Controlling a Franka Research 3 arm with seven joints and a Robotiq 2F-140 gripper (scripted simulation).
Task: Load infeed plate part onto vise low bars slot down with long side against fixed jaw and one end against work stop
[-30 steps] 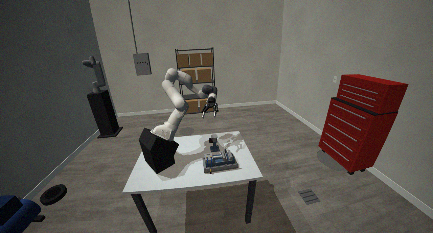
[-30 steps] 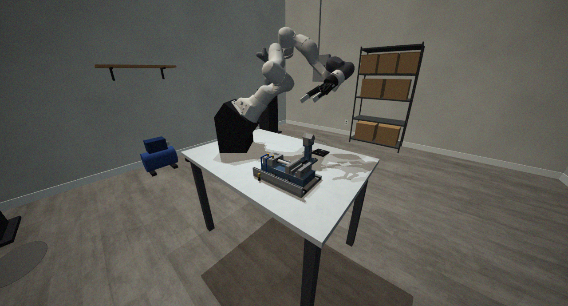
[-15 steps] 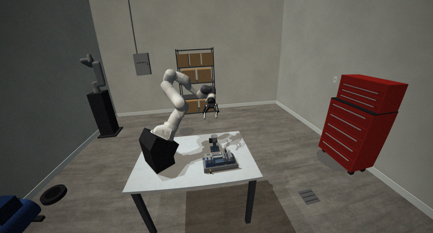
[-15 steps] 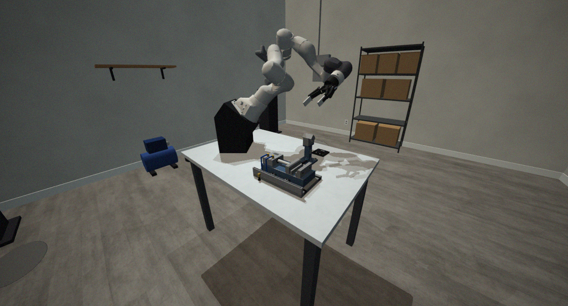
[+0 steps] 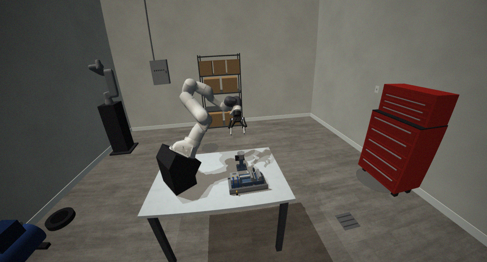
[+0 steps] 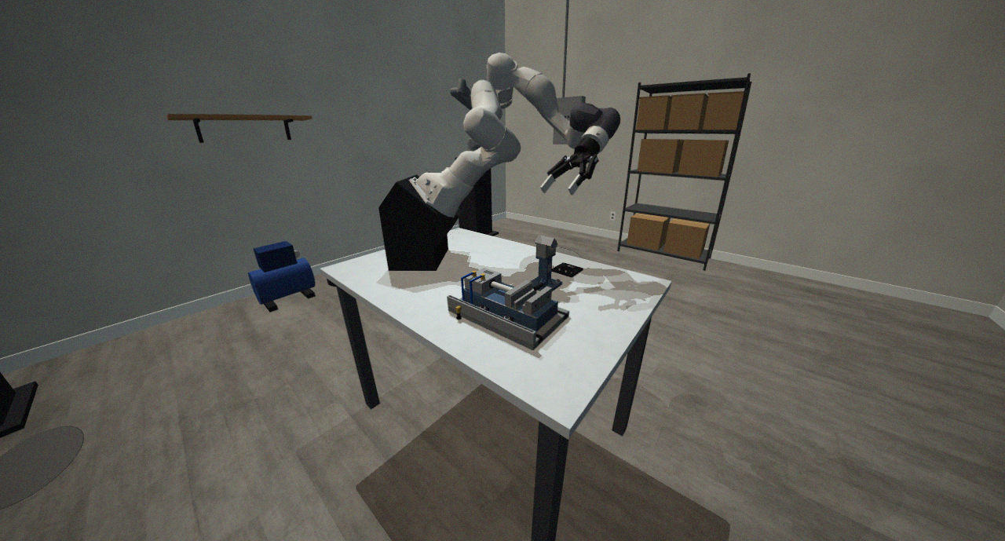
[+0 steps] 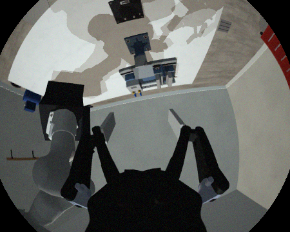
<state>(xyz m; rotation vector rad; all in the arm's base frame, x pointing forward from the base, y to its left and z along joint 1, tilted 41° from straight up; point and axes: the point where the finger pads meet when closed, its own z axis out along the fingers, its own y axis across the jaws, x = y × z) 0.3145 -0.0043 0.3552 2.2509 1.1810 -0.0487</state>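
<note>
My hand is 18 cm above the part, 9 cm to the left of it and 1 cm short of it. Also, from my hand: black infeed plate (32 cm below, 8 cm to the left, 1 cm ahead).
</note>
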